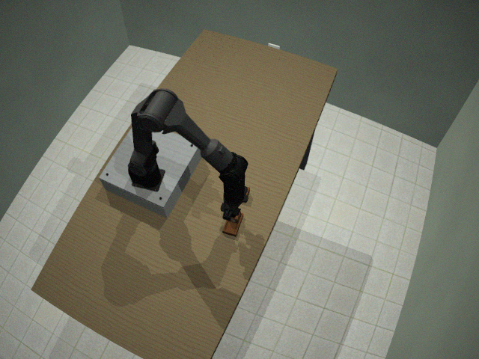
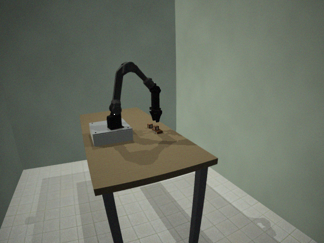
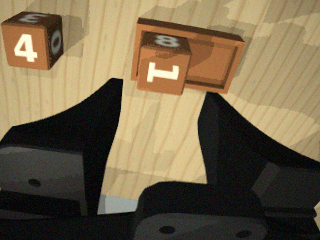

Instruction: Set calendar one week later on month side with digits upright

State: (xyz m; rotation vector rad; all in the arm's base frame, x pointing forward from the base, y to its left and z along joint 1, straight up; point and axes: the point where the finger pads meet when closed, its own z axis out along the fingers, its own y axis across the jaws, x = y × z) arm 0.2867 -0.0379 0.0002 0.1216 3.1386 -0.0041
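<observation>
Right now my hand is 70 mm above the brown tray and 20 mm to the left of it. The rest, counted from my hand: cube 90 mm to the left, 60 mm below, 10 mm ahead.
</observation>
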